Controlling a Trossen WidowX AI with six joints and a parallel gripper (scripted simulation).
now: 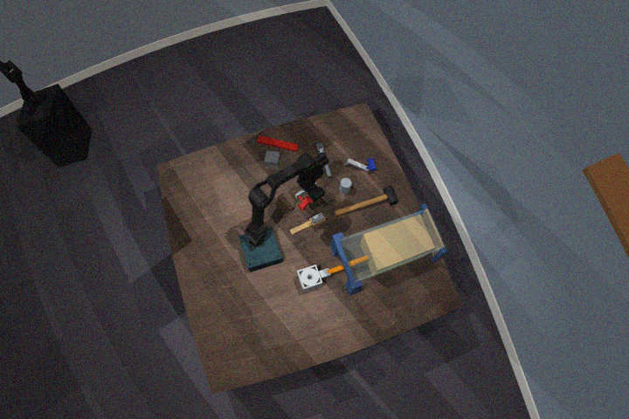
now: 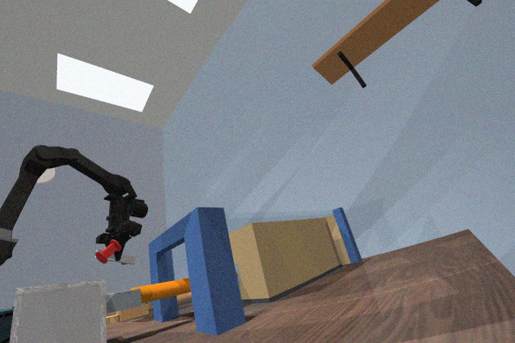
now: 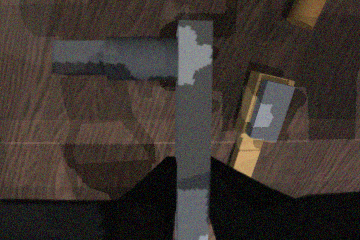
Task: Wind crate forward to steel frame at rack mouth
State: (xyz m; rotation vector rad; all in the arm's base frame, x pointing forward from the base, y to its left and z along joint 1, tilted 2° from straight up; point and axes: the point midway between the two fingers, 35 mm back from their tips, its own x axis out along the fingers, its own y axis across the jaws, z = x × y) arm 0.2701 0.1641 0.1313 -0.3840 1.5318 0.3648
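The red knob lies 30 mm behind my gripper tip, 60 mm to the right of it and 20 mm above it. Round my gripper tip: red-knobbed winch handle (10 mm behind, 10 mm to the right, 10 mm above); brush (10 mm behind, 100 mm to the right, 140 mm below); grey block (130 mm behind, 290 mm to the left, 140 mm below).
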